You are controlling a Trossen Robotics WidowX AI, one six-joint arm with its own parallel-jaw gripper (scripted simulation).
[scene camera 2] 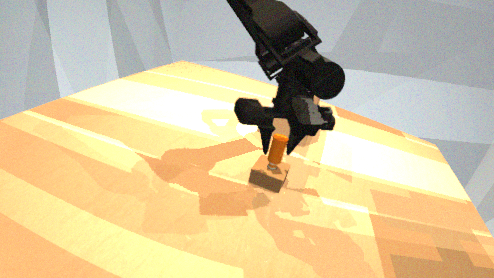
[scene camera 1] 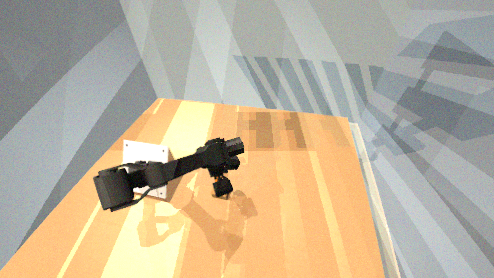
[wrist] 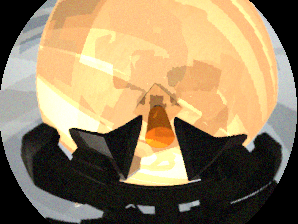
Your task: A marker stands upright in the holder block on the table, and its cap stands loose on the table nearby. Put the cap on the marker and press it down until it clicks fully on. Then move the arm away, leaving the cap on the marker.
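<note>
An orange cap (wrist: 159, 134) is in sight. My gripper (scene camera 2: 276, 154) is visible too, appearing also in the wrist view (wrist: 158, 118).
</note>
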